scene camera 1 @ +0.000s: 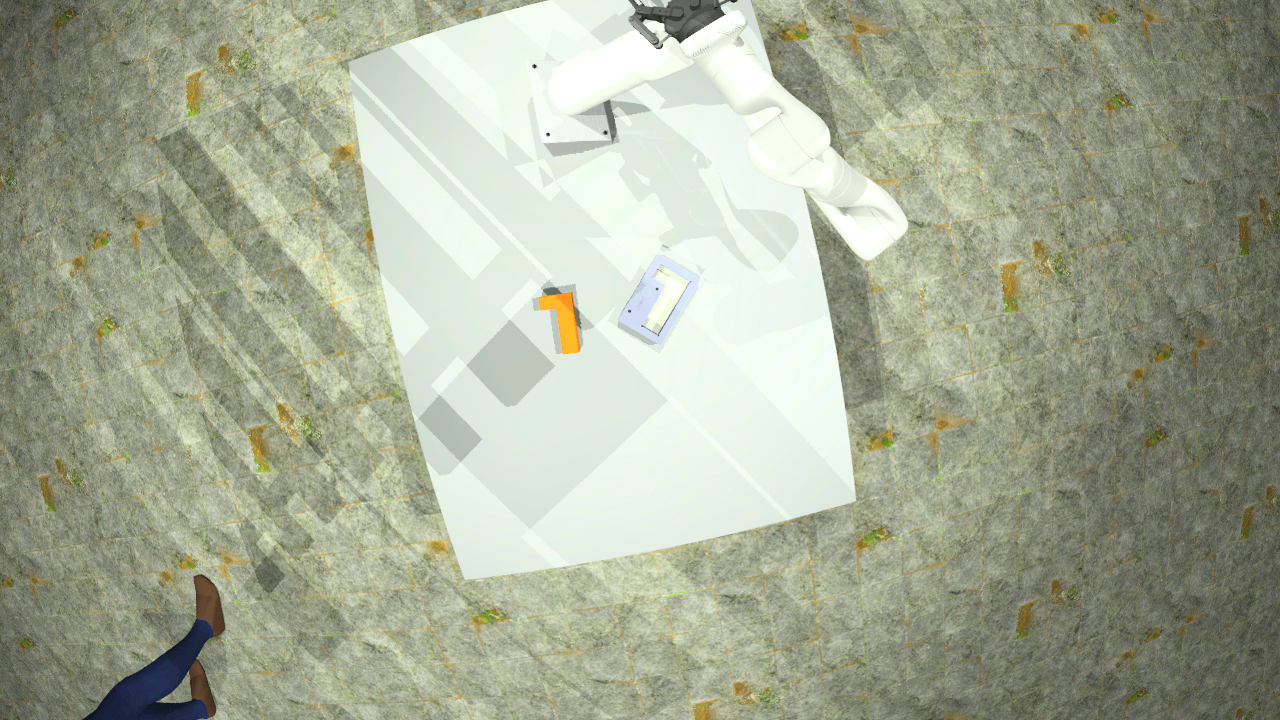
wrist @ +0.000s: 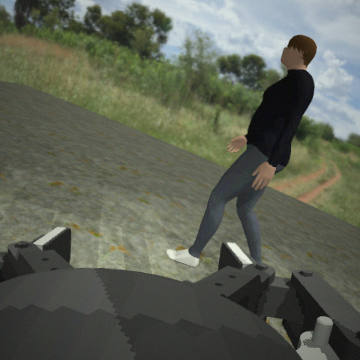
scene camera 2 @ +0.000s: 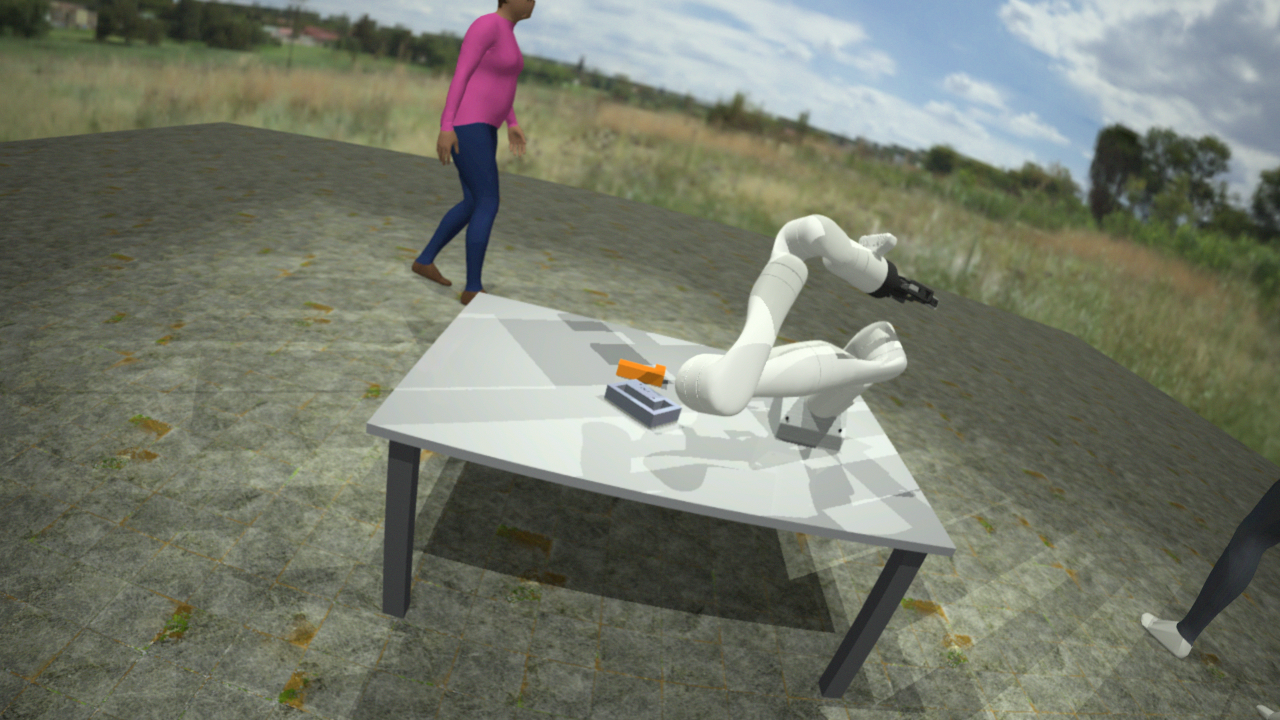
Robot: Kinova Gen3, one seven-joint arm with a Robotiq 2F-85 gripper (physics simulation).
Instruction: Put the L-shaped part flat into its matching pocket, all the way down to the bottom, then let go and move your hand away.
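Places are measured from the arm's base along level axes (x ahead, y left, z up), in millimetres.
Pixels of known places: gripper, fingertip midpoint: (wrist: 144, 252) (scene camera 2: 920, 301); arm's base, origin of the base link: (scene camera 1: 568, 92) (scene camera 2: 822, 399).
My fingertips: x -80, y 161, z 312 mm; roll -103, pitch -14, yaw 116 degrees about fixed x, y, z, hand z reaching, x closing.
Note:
For each thing: its top centre in the pictures, then the offset to it from my fingertips. Level surfaces: height alone.
- orange L-shaped part, middle of its top: (scene camera 1: 558, 324) (scene camera 2: 642, 365) 502 mm ahead, 237 mm right, 376 mm down
- pale blue block, middle of its top: (scene camera 1: 659, 299) (scene camera 2: 644, 395) 481 mm ahead, 51 mm right, 370 mm down
- white table, its level: 407 mm down
The orange L-shaped part (scene camera 1: 567, 326) (scene camera 2: 640, 371) lies on the table, apart from the pocket block. In scene camera 1 its long arm points down the view and its short arm points left from the upper end. The pale blue block (scene camera 1: 639, 309) (scene camera 2: 637, 411) sits to its right there, turned at an angle, and its L-shaped pocket (scene camera 1: 668, 299) is empty. My gripper (scene camera 2: 933, 302) (wrist: 144, 252) is open and empty, high above the table on the robot-base side, far from the part and block. Neither the part nor the block shows in the wrist view.
The white table (scene camera 1: 626, 528) (scene camera 2: 483, 429) bears the robot base (scene camera 1: 577, 134) (scene camera 2: 810, 431). The arm's elbow (scene camera 2: 716, 385) hangs out beyond the right table edge in scene camera 1. A person in pink (scene camera 2: 483, 76) stands beyond the table; a person in black (wrist: 280, 115) stands ahead of the gripper.

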